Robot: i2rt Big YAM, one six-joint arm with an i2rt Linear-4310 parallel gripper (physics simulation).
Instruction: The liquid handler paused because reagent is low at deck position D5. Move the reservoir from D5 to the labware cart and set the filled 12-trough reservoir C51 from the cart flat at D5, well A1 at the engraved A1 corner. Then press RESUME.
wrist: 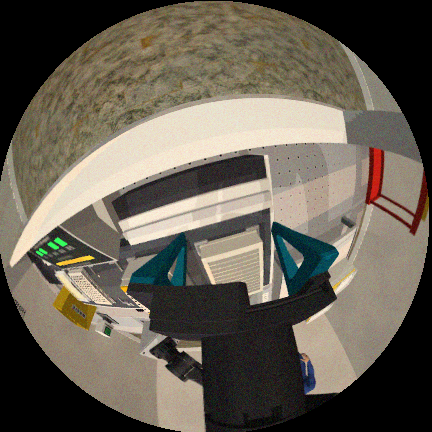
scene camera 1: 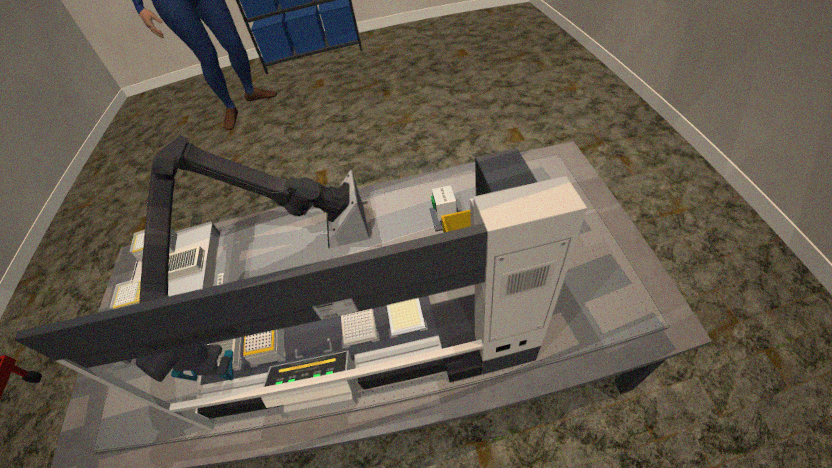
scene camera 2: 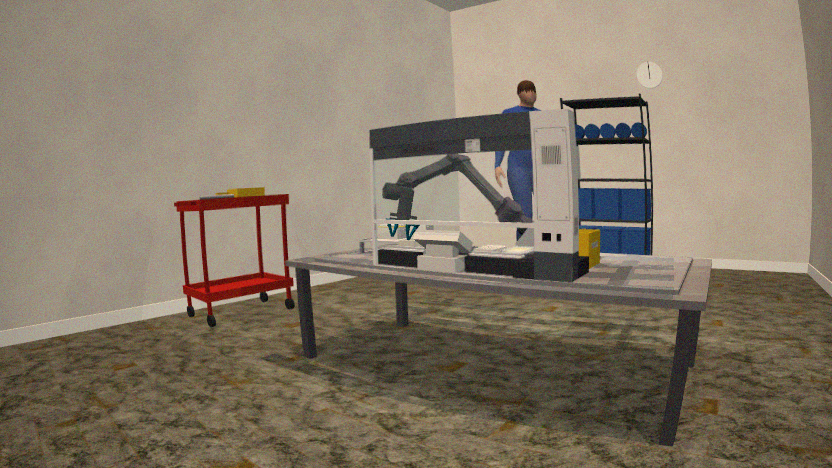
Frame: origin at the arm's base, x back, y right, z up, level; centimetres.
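Seen in the pictures: gripper, fingertip midpoint: [wrist: 229,231] [scene camera 1: 214,378] [scene camera 2: 400,238]; arm's base, link origin: [wrist: 162,346] [scene camera 1: 340,202] [scene camera 2: 530,231].
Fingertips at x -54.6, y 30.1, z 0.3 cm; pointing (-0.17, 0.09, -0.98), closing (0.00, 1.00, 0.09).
Pixels of each thing's top centre, then the offset from my fingertips to it.
- pale reservoir, top centre: [wrist: 238,278] [scene camera 1: 220,343] [scene camera 2: 415,239] dx +10.0, dy +1.2, dz -1.3 cm
- yellow waste box, top centre: [scene camera 1: 468,232] [scene camera 2: 581,230] [wrist: 69,318] dx +32.7, dy -67.7, dz +3.2 cm
My gripper [scene camera 1: 204,372] [scene camera 2: 402,232] [wrist: 229,231] is open and empty, with its teal fingers pointing down. In the wrist view, the pale reservoir [wrist: 235,265] with parallel troughs sits at the end deck position, between and below the fingers, one finger over each side. In scene camera 1 it is mostly hidden by the arm and gripper. Another reservoir [scene camera 1: 185,260] with dark troughs stands on the white labware stand [scene camera 1: 194,235] behind the deck. Its label and A1 corner are not legible. The control screen [scene camera 1: 308,369] [wrist: 55,247] shows a yellow bar and green blocks.
The handler's dark beam [scene camera 1: 349,279] [scene camera 2: 450,136] spans above the deck. An orange-rimmed rack [scene camera 1: 258,343] stands beside the reservoir. A pale front rail [scene camera 1: 407,363] runs along the deck. A yellow waste box [scene camera 1: 456,221] [scene camera 2: 588,247] [wrist: 75,307] and red cart [scene camera 2: 273,199] [wrist: 375,175] stand apart.
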